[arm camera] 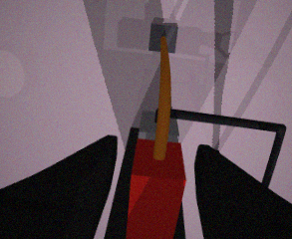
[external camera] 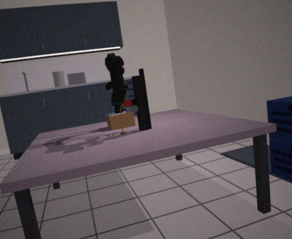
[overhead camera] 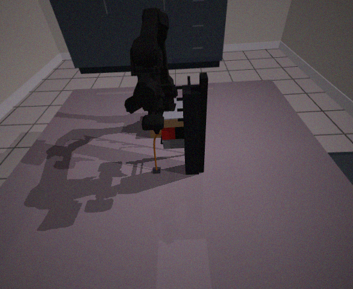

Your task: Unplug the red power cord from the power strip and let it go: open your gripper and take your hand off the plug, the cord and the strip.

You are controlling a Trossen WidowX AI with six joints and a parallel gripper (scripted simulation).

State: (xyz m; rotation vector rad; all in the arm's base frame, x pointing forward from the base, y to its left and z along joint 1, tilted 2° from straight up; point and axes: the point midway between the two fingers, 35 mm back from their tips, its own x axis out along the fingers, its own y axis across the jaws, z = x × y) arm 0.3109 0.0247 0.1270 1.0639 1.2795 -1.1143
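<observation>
Right now my gripper tip is 10 mm past the red plug, 50 mm to the right of it and 10 mm above it. Also, from my gripper tip: black power strip: 20 mm behind, 120 mm to the left, 30 mm below; then grey plug: 10 mm behind, 50 mm to the left, 60 mm below.
</observation>
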